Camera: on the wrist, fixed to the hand. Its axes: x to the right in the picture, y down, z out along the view.
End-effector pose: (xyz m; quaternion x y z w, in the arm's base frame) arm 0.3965 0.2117 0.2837 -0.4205 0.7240 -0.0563 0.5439
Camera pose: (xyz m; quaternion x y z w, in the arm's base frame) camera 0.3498 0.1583 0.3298 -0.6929 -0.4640 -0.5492 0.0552
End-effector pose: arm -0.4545 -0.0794 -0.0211 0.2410 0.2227 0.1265 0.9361
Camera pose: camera -0.4836 -0.0758 -0.1005 -0.1387 0.1577 -0.9667 0.1464
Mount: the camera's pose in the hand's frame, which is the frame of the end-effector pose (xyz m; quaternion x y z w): 0.0042 -0.0335 -0.0776 0.0701 -0.1004 -0.9923 0.0164
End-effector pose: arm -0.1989 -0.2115 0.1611 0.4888 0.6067 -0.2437 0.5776
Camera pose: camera -0.2635 -0.1569 0.1648 0.5780 -0.4199 0.6688 0.2057
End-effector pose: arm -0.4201 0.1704 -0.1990 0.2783 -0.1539 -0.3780 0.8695
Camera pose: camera -0.3994 0.1771 -0.2808 -0.1803 -0.1598 0.8862 0.3958
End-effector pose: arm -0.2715 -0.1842 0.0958 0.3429 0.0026 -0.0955 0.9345
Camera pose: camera -0.2687 -0.1602 0.0147 -0.0590 -0.2398 0.9635 0.1032
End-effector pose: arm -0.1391 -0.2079 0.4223 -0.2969 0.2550 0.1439 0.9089
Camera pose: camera -0.1511 -0.2812 0.3818 -0.1798 -0.3716 -0.8877 0.2041
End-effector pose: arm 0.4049 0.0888 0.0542 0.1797 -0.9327 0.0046 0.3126
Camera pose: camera 0.4582 0.0655 0.1156 -0.9509 -0.1320 0.2628 0.0966
